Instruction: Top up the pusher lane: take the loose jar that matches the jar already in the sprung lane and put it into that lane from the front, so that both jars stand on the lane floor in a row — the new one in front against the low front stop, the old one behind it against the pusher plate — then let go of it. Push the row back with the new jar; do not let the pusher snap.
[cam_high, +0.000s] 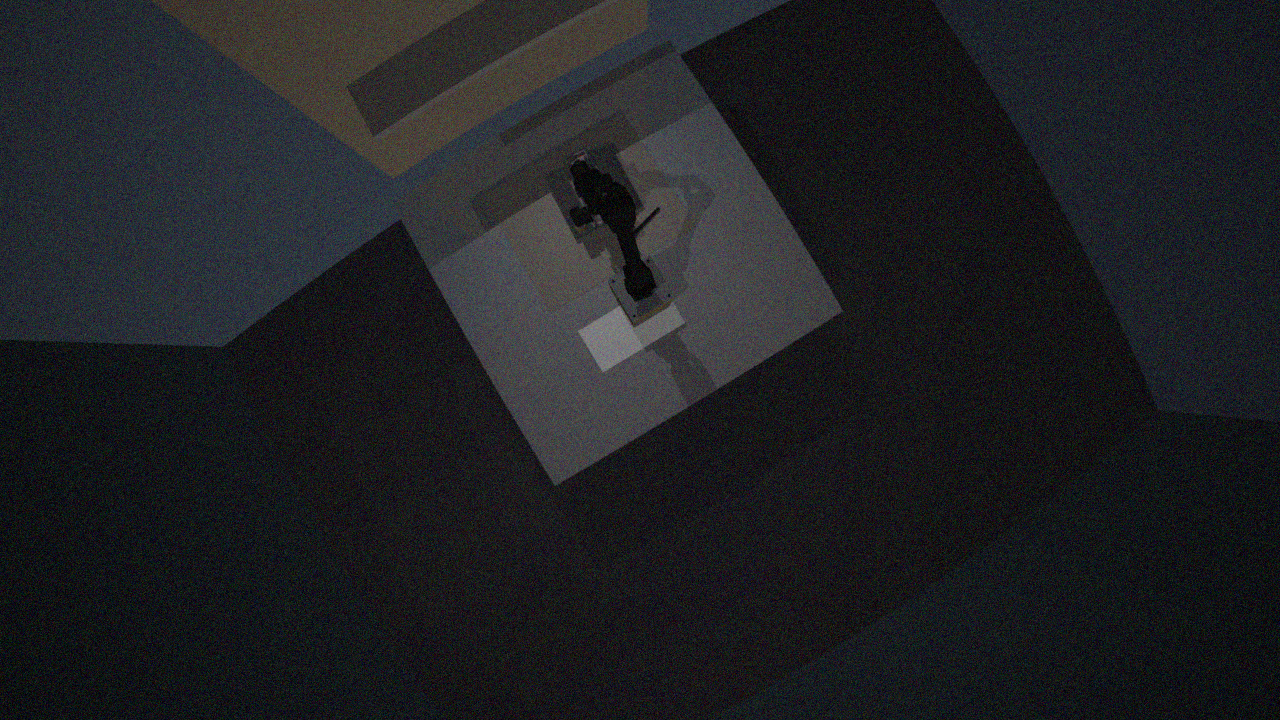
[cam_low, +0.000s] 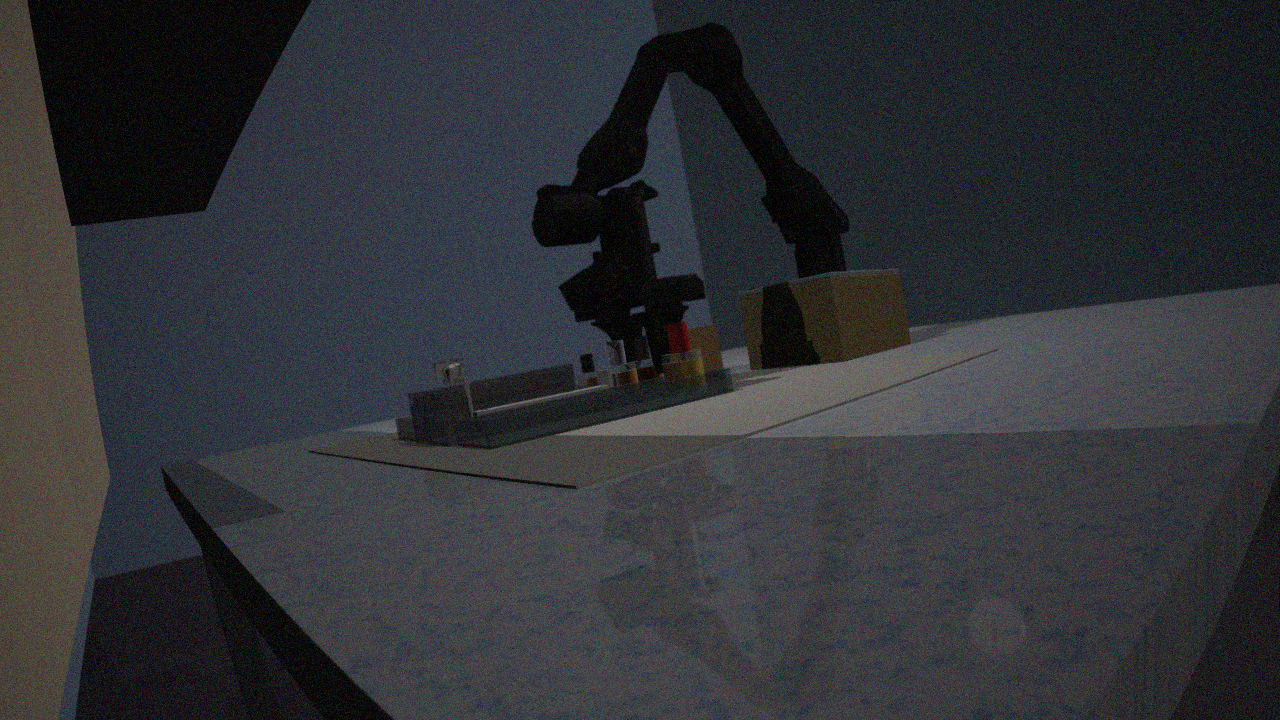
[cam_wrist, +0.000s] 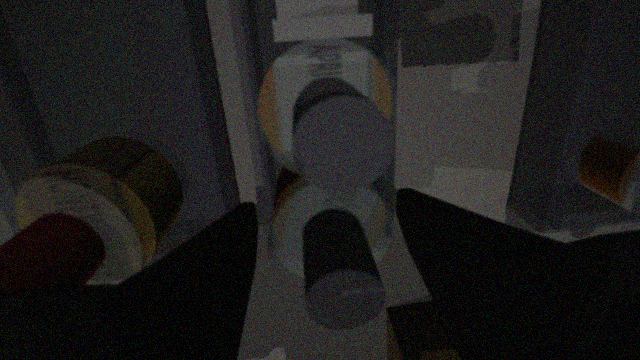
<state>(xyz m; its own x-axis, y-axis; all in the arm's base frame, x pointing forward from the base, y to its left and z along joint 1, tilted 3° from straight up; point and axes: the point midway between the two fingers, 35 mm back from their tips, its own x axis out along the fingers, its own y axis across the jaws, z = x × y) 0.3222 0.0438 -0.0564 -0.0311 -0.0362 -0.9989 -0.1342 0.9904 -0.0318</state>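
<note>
My gripper tip is 60 mm short of the pale mat, 30 mm to the right of it and 30 mm above it. From my gripper tip the other things lie so: thin dark rod 160 mm to the right, 60 mm behind, 20 mm below; then pusher lane 150 mm ahead, 10 mm to the right, 10 mm below; then pale pusher plate 150 mm ahead, 20 mm above, 10 mm to the right.
</note>
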